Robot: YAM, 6 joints.
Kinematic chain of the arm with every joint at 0, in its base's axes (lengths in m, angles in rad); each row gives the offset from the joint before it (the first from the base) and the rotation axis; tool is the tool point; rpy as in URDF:
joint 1: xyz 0 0 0.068 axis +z
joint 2: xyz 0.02 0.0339 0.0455 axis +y
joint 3: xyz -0.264 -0.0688 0 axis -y
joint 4: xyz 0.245 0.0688 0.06 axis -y
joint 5: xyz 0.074 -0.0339 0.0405 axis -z
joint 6: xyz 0.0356 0 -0.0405 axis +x
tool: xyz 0 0 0 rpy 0 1.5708 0
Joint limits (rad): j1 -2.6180..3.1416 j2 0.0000..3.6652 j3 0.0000..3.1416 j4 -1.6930..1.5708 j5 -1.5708..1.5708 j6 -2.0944..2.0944
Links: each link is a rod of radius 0.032 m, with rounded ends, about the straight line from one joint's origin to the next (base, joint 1, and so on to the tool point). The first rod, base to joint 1, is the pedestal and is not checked.
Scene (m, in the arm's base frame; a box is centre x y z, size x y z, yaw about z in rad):
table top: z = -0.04
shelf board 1: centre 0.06 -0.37 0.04 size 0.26 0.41 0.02 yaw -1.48
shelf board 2: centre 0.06 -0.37 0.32 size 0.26 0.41 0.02 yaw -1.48
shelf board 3: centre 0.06 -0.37 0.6 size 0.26 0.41 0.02 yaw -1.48
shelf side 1: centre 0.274 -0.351 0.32 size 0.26 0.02 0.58 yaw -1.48
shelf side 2: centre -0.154 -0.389 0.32 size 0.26 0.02 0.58 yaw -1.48
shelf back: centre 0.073 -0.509 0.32 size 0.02 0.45 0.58 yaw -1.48
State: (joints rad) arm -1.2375 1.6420 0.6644 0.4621 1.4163 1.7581
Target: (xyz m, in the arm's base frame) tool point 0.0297 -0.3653 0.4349
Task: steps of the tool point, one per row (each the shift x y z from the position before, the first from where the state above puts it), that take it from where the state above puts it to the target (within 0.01 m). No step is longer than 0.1 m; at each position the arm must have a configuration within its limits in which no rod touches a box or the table.
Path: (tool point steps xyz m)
1: 0.0051 0.0502 0.0197
2: -0.0026 0.0483 0.0059
3: -0.0081 0.0424 -0.0071
4: -0.0104 0.0341 -0.0185
5: -0.0001 -0.0268 0.0884
6: -0.0149 -0.0089 0.0908
7: -0.0232 0.0127 0.0877
8: 0.0126 -0.0686 0.0198
9: 0.0077 -0.0777 0.0007
10: 0.0004 -0.0811 -0.0205

